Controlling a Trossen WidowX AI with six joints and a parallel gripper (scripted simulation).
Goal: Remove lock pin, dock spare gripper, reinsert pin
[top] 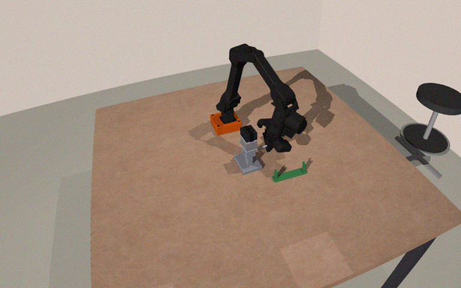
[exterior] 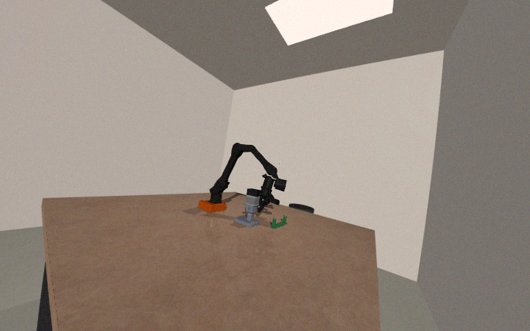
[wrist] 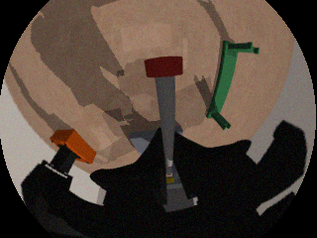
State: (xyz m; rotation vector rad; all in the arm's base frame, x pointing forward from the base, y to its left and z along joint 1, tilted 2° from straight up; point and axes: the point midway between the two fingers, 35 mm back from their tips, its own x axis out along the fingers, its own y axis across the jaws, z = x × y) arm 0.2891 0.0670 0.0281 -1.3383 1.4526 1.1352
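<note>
The grey mount lies 1 cm behind my gripper tip, 8 cm to the right of it and 1 cm above it. Also, from my gripper tip: spare gripper: 8 cm to the right, 8 cm above; green cradle: 12 cm ahead, 4 cm to the left, 2 cm below.
</note>
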